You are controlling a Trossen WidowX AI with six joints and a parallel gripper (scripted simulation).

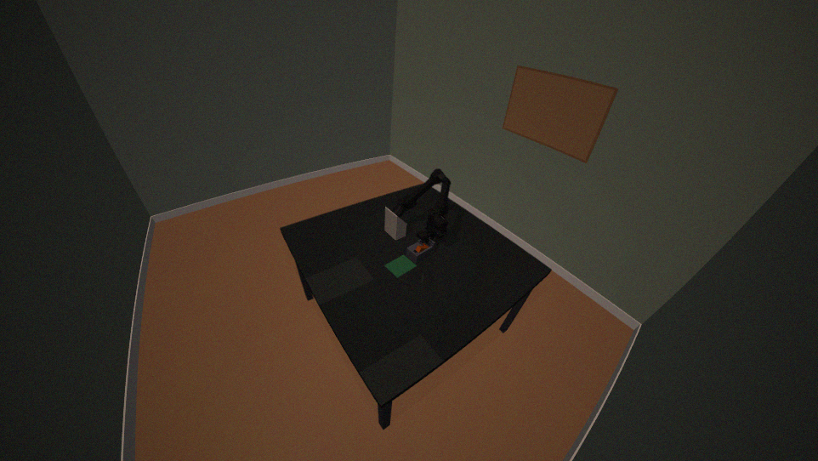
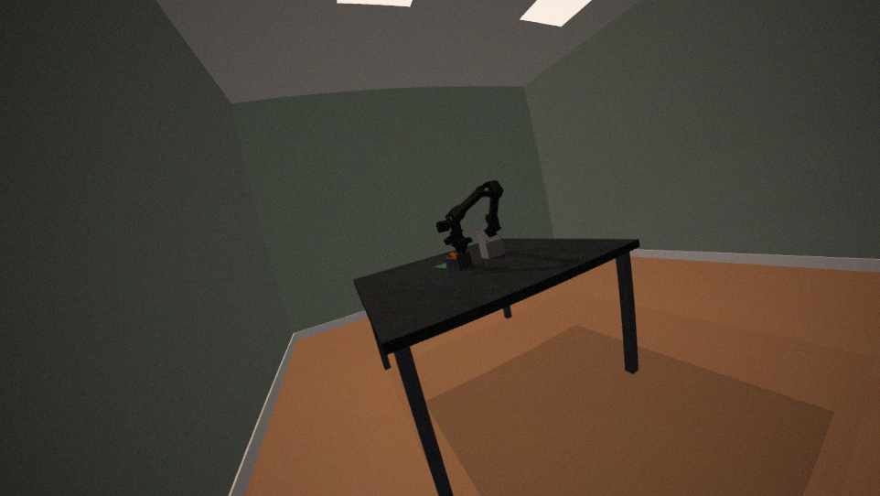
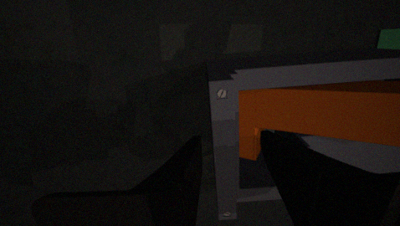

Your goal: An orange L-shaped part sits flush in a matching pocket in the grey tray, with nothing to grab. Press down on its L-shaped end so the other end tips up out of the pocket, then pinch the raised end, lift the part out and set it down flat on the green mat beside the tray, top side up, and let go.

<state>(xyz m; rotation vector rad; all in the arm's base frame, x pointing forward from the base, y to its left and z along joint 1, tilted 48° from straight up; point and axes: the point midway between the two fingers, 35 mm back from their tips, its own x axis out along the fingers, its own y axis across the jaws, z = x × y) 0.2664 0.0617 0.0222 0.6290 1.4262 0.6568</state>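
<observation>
Now: gripper tip 4 cm to the left of the orange L-shaped part and 3 cm above it. The rest, counted from my gripper tip: green mat 22 cm to the right, 9 cm below.
</observation>
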